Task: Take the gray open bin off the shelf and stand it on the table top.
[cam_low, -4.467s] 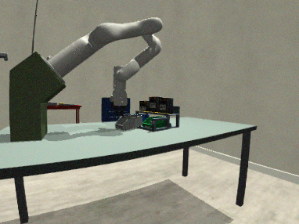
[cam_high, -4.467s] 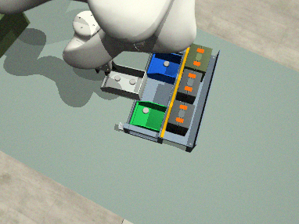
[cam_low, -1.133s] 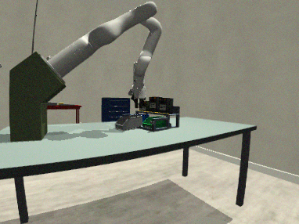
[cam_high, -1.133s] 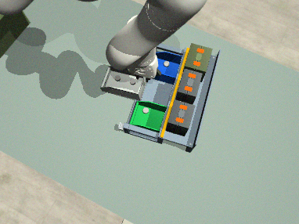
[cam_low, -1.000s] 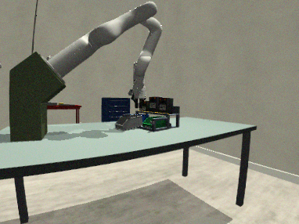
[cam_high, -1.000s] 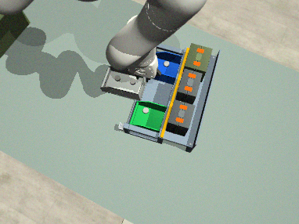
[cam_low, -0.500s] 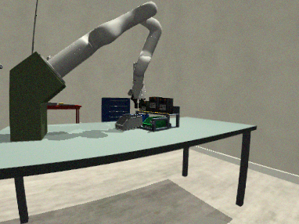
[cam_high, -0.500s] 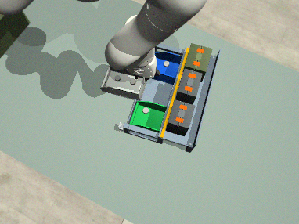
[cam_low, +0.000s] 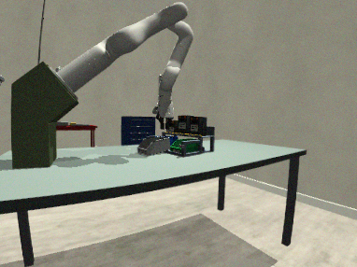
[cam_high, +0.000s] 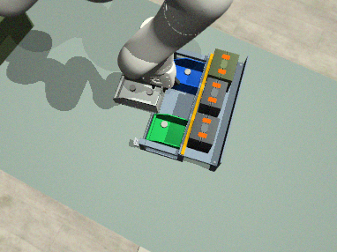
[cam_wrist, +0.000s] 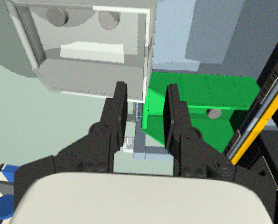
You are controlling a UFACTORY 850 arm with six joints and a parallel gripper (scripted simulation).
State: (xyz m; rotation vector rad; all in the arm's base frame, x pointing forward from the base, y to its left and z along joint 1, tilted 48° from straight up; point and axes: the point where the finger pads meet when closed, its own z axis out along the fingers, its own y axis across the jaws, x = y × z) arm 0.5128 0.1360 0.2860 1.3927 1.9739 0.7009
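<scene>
Now: hand 7 cm past the gray open bin, 3 cm to the left of it and 12 cm above it. The rest, counted from my hand: yellow rail (12 cm ahead, 5 cm to the left, 6 cm below); blue bin (3 cm ahead, 13 cm to the left, 12 cm below); green bin (12 cm ahead, 7 cm to the right, 12 cm below).
</scene>
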